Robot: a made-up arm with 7 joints.
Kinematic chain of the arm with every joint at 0, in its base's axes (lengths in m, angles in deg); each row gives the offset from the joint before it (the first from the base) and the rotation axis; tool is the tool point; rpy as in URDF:
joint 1: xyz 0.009 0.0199 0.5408 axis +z
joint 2: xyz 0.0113 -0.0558 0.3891 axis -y
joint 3: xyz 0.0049 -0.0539 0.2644 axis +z
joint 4: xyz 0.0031 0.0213 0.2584 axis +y
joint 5: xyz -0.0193 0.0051 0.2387 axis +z
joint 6: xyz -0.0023 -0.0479 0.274 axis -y
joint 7: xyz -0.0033 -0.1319 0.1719 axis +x
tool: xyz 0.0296 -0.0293 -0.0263 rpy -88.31 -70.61 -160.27
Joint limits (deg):
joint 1: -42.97..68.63
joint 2: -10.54..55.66
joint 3: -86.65..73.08
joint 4: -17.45..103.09
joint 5: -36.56..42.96
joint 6: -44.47..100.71
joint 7: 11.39..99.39
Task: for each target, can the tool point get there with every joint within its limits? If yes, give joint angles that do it. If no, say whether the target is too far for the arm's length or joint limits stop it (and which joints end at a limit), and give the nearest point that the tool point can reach.
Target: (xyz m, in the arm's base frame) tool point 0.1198 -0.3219 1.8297
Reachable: yes | joints -11.32 27.93 -5.68 82.50 4.17 63.42 68.92
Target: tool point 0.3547 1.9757 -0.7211
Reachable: no: too far | nearest point 0.2192 0.6261 1.0466 | short by 2.228 m
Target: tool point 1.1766 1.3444 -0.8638
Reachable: no: too far | nearest point 0.4759 0.5079 1.0385 | short by 2.193 m
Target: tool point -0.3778 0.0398 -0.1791
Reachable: no: joint limits stop it (at a limit: joint 1, joint 2, joint 3, joint 4, joint 6, joint 7) | nearest point -0.6522 -0.2826 0.9813 | short by 1.235 m
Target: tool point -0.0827 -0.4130 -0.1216
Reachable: no: joint limits stop it (at a limit: joint 2, joint 3, joint 4, joint 6, joint 7) | nearest point -0.1397 -0.6820 0.9830 | short by 1.138 m
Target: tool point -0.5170 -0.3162 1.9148
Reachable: yes | joints 3.26 28.31 -6.40 2.80 23.35 58.58 19.75
